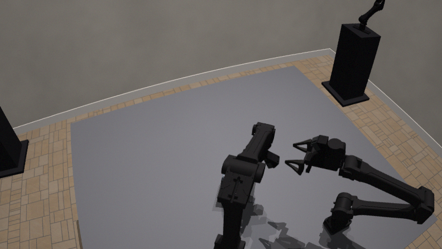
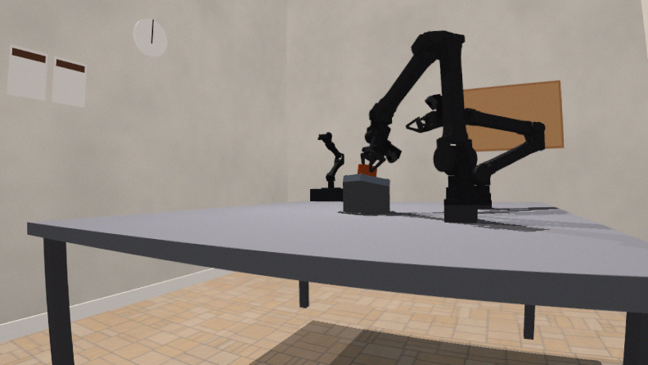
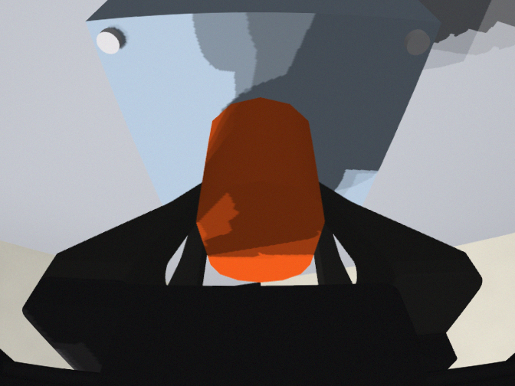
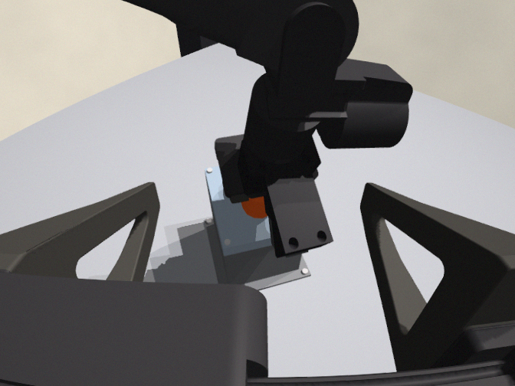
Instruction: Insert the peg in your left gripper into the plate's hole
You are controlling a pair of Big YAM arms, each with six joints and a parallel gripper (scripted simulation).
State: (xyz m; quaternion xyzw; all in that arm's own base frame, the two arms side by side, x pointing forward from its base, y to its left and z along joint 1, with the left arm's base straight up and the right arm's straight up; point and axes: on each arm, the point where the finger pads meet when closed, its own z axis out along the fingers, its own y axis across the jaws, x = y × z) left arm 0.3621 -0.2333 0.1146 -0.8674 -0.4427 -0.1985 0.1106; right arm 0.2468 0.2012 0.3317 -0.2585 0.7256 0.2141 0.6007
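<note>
Now: the orange peg 20 mm below my left hand. From my left hand the other things lie so: light blue plate 40 mm below, 10 mm to the left, 10 mm ahead.
</note>
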